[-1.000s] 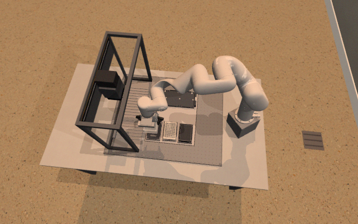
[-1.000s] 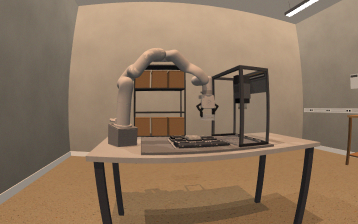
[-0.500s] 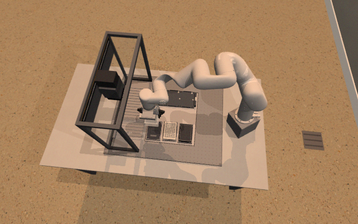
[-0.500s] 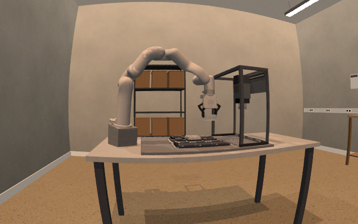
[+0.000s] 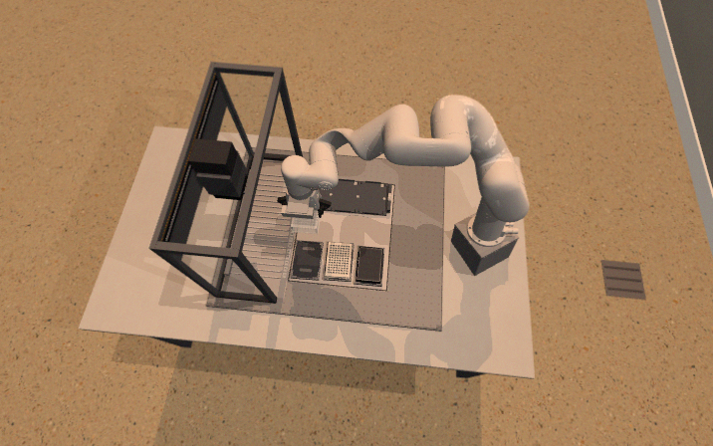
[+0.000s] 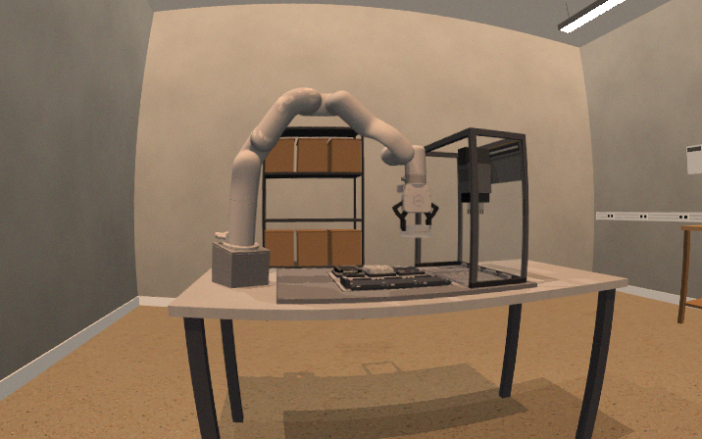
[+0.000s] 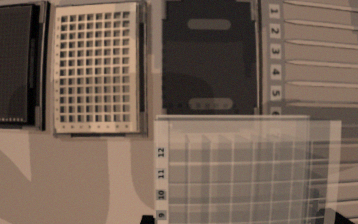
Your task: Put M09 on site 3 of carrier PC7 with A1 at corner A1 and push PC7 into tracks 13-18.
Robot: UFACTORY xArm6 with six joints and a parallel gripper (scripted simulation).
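Now: the dark plate carrier PC7 160 mm below my hand, 150 mm to the right of it and 110 mm behind it. The rest, counted from my hand: white 96-well plate M06 (150 mm below, 110 mm to the left, 110 mm behind); nest S3 (170 mm below, 110 mm to the left); deep-well block M09 (10 mm below).
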